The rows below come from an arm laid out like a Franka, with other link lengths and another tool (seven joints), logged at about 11 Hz.
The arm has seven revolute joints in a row. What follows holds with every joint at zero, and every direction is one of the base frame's.
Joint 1 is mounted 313.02 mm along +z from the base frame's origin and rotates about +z.
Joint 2 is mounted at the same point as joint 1 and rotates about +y.
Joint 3 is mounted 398.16 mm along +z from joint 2 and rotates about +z.
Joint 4 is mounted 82.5 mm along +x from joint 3 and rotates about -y.
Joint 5 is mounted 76.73 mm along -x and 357.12 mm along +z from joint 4 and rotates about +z.
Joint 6 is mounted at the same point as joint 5 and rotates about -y.
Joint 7 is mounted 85.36 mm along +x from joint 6 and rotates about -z.
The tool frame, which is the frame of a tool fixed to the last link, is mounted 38 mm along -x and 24 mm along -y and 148.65 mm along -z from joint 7; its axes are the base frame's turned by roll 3.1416, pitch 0.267 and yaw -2.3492 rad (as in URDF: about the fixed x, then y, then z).
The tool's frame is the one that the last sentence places.
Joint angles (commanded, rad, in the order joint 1, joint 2, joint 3, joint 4, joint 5, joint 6, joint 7), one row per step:
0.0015 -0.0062 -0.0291 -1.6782 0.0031 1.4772 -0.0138
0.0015 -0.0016 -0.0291 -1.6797 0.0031 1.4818 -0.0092
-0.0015 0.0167 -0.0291 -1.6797 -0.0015 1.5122 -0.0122
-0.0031 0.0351 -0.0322 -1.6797 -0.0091 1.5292 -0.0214
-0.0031 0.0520 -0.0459 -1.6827 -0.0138 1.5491 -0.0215
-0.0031 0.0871 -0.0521 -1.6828 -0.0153 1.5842 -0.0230
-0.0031 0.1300 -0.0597 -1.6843 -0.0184 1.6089 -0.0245
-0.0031 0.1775 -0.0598 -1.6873 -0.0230 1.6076 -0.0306
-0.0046 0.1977 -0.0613 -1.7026 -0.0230 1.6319 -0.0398
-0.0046 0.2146 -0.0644 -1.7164 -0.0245 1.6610 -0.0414
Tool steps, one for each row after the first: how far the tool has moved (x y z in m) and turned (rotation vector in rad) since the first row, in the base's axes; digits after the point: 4 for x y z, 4 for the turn. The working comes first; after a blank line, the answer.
Tool pose at each row, in the base's axes (x y z in m, rotation vector in rad; the steps are taken from these numbers as rounded here):
0.4602 -0.0368 0.5968 -1.1339 2.8408 0.2790
0.4620 -0.0367 0.5942 -1.1277 2.8448 0.2784
0.4717 -0.0390 0.5863 -1.1271 2.8364 0.2639
0.4793 -0.0428 0.5781 -1.1365 2.8380 0.2564
0.4857 -0.0501 0.5693 -1.1193 2.8471 0.2476
0.4996 -0.0536 0.5527 -1.1144 2.8506 0.2430
0.5126 -0.0580 0.5310 -1.1121 2.8723 0.2487
0.5217 -0.0589 0.5054 -1.1330 2.9153 0.2785
0.5263 -0.0609 0.4892 1.1382 -2.9043 -0.2868
0.5308 -0.0628 0.4755 1.1368 -2.9025 -0.2843

0.0018 0.0001 -0.0026 -0.0009 0.0015 -0.0046
0.0115 -0.0022 -0.0105 -0.0058 -0.0105 -0.0041
0.0191 -0.0060 -0.0187 -0.0122 -0.0089 0.0014
0.0255 -0.0133 -0.0275 -0.0181 -0.0085 -0.0112
0.0394 -0.0168 -0.0441 -0.0214 -0.0083 -0.0150
0.0524 -0.0212 -0.0658 -0.0262 0.0116 -0.0196
0.0615 -0.0221 -0.0914 -0.0294 0.0637 -0.0120
0.0661 -0.0241 -0.1076 -0.0279 0.0750 -0.0052
0.0706 -0.0260 -0.1213 -0.0302 0.0767 -0.0054

